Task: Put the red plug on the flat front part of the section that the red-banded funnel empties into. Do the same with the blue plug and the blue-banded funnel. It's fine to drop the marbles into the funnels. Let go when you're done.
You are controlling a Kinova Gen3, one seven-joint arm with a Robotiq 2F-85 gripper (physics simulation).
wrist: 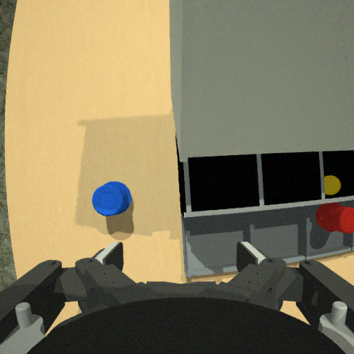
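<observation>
The blue plug (112, 198) stands on the table left of the grey box. The red plug (336, 218) is at the right edge of the view, on the flat front part of a section, in front of the opening with a yellow marble (331, 185). My gripper (179, 255) is open and empty, with the blue plug beyond its left finger and the red plug beyond its right finger. The funnels and their coloured bands do not show in this view.
The large grey box (265, 75) fills the upper right. Its dark openings are split by thin dividers (260, 180), with a shallow grey front tray (215, 245) below them. The wooden table (90, 60) lies to the left, its edge at the far left.
</observation>
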